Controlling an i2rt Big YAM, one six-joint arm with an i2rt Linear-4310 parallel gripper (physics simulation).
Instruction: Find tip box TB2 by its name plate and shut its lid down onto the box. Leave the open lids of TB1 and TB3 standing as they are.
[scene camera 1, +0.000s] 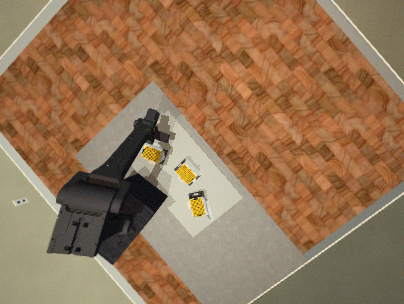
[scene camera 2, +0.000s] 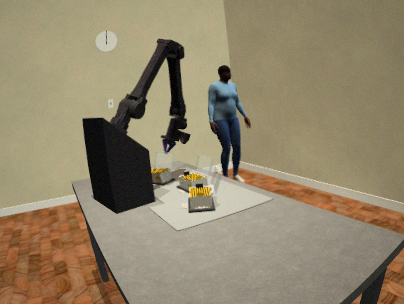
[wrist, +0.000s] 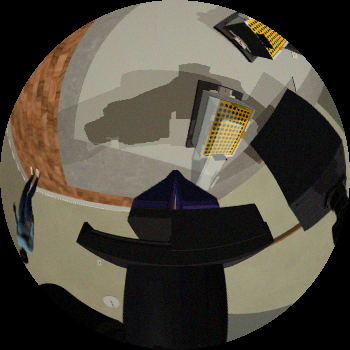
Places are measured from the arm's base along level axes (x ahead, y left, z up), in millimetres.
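Pixels of known places: gripper, fingertip midpoint: (scene camera 2: 165, 154) (wrist: 174, 174); arm's base, link origin: (scene camera 2: 115, 131).
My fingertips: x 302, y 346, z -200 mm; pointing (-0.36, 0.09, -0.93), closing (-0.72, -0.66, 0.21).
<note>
Ahead of a thing's pixels: the offset from my fingertips to its top centre. "spot": to the spot under its first point. Level surfaces: height alone.
Three clear tip boxes with yellow racks stand with see-through lids up. One box (scene camera 1: 152, 154) (scene camera 2: 160, 175) (wrist: 227, 128) is nearest the arm's wrist; its lid @[spot: dz -26, dx -24, dy -32 mm] (scene camera 2: 163, 160) stands upright. A middle box @[dz -59, dx +33, dy -310 mm] (scene camera 1: 186, 173) (scene camera 2: 194, 181) and a third box @[dz -59, dx -17, dy -524 mm] (scene camera 1: 198, 206) (scene camera 2: 201, 198) stand farther along the mat. Part of another box (wrist: 267, 37) shows at the wrist view's upper right. The name plates are too small or blurred to read, so I cannot tell which is TB2. My gripper (scene camera 2: 167, 150) (wrist: 174, 174) is shut and empty, above the nearest box's lid in scene camera 2; its fingertips are hidden in scene camera 1.
The boxes stand on a pale mat @[dz -125 mm] (scene camera 1: 194, 229) (scene camera 2: 177, 224) on the grey table @[dz -128 mm] (scene camera 1: 235, 255) (scene camera 2: 260, 255). A black slanted block (scene camera 2: 117, 170) (wrist: 302, 155) stands beside the boxes at the arm's base. A person in blue (scene camera 2: 224, 107) (wrist: 25, 225) stands on the floor beyond the table.
</note>
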